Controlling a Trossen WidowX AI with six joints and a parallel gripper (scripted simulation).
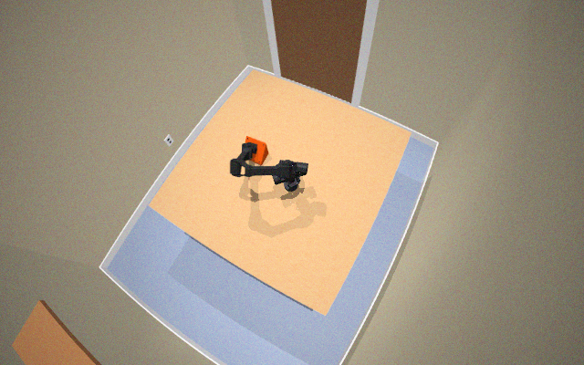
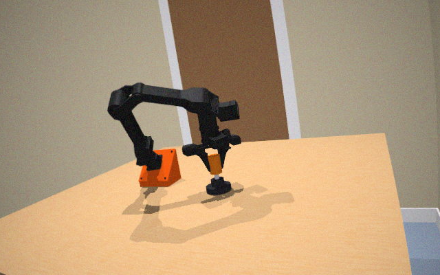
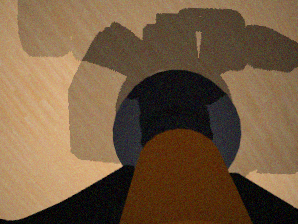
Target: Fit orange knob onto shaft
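The round pedestal lies 40 mm below my gripper tip. The rest, counted from my gripper tip: orange knob: 30 mm above.
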